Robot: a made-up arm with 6 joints. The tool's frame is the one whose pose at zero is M. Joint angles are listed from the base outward.
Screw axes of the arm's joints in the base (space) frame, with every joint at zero. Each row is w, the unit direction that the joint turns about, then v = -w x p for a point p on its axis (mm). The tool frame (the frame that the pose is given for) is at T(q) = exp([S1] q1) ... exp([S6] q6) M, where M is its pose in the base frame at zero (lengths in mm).
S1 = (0, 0, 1, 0, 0, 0)
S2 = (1, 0, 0, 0, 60.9, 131.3)
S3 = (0, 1, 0, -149.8, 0, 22.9)
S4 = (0, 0, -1, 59.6, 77.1, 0)
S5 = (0, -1, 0, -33.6, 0, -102.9)
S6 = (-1, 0, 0, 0, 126.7, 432)
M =
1 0 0 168.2
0 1 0 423.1
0 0 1 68.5
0 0 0 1
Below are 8 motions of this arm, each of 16 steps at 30 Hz.
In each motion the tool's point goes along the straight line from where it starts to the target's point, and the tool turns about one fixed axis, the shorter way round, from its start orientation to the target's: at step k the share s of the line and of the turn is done. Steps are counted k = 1, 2, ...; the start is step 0. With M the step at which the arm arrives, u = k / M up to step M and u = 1 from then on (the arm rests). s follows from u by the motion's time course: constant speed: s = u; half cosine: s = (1 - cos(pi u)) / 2; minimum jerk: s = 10 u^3 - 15 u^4 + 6 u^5.
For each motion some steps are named. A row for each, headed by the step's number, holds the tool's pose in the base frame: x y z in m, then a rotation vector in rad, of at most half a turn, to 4 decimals.
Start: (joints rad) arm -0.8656 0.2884 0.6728 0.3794 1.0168 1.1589
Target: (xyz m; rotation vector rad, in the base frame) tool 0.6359 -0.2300 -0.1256 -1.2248 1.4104 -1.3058
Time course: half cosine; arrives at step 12
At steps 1, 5, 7, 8, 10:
1: 0.5851 0.1952 0.0182 -1.1459 0.4369 -1.2024
5: 0.6034 0.0422 -0.0335 -1.1925 0.7798 -1.2584
7: 0.6167 -0.0697 -0.0714 -1.2141 1.0362 -1.2865
8: 0.6230 -0.1219 -0.0890 -1.2203 1.1571 -1.2956
10: 0.6324 -0.2010 -0.1158 -1.2247 1.3422 -1.3042

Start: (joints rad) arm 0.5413 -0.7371 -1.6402 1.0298 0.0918 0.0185
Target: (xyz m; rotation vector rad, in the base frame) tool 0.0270 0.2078 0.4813 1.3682 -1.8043 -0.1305
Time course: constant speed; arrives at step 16
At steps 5, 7, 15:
5: -0.1185 0.3599 0.3841 0.9029 -1.6483 0.0927
7: -0.0921 0.3322 0.4018 0.9863 -1.6808 0.0544
15: 0.0138 0.2216 0.4725 1.3253 -1.7925 -0.1089

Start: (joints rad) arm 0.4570 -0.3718 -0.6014 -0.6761 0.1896 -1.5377
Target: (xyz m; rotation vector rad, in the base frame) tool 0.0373 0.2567 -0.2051 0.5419 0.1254 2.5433
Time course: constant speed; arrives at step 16
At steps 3, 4, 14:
3: 0.0485 0.2107 -0.2164 0.8639 0.3099 1.6791
4: 0.0476 0.2142 -0.2156 0.8458 0.2986 1.7472
14: 0.0390 0.2496 -0.2068 0.6045 0.1595 2.4140

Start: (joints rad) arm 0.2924 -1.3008 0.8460 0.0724 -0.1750 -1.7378
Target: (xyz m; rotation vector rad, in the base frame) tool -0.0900 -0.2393 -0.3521 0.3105 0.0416 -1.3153
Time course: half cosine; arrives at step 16
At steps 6, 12, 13, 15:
6: -0.0604 -0.2711 -0.3542 0.3499 0.0371 -0.9181
12: -0.0837 -0.2460 -0.3525 0.3198 0.0407 -1.2312
13: -0.0864 -0.2432 -0.3524 0.3159 0.0411 -1.2669
15: -0.0896 -0.2397 -0.3521 0.3111 0.0415 -1.3098

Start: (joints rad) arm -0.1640 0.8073 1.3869 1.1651 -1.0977 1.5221
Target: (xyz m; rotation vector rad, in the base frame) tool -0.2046 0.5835 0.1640 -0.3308 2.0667 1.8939
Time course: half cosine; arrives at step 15
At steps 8, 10, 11, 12, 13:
8: -0.1261 0.5821 0.0367 -0.3062 2.1511 1.6404
10: -0.1608 0.5827 0.0929 -0.3172 2.1167 1.7526
11: -0.1756 0.5830 0.1170 -0.3219 2.1006 1.8005
12: -0.1879 0.5832 0.1369 -0.3257 2.0867 1.8400
13: -0.1970 0.5834 0.1517 -0.3285 2.0759 1.8695

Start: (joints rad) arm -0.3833 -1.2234 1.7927 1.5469 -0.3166 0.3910
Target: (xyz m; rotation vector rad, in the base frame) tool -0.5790 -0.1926 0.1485 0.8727 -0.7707 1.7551
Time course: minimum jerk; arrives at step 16
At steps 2, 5, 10, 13, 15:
2: -0.4363 -0.4650 -0.0714 1.3686 -1.2675 1.9032
5: -0.4601 -0.4196 -0.0347 1.2839 -1.1820 1.8870
10: -0.5391 -0.2688 0.0870 1.0085 -0.9058 1.8080
13: -0.5719 -0.2061 0.1376 0.8966 -0.7944 1.7651
15: -0.5787 -0.1932 0.1480 0.8738 -0.7718 1.7556

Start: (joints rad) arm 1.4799 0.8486 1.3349 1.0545 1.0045 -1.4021
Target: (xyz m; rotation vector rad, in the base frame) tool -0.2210 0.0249 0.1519 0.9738 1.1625 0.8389
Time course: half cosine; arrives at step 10
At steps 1, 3, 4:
1: -0.1832 -0.0331 -0.0534 0.8062 0.9840 0.7956
3: -0.1902 -0.0223 -0.0152 0.8373 1.0172 0.8041
4: -0.1956 -0.0140 0.0141 0.8612 1.0427 0.8105

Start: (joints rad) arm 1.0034 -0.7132 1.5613 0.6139 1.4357 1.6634
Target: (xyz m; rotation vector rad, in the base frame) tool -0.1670 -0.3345 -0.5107 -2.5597 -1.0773 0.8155
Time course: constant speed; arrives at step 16
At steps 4, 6, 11, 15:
4: -0.0702 -0.1582 -0.6227 -2.7006 -1.2340 0.3091
6: -0.0864 -0.1876 -0.6040 -2.6827 -1.2100 0.3965
11: -0.1267 -0.2610 -0.5574 -2.6281 -1.1463 0.6100
15: -0.1589 -0.3198 -0.5200 -2.5745 -1.0915 0.7751

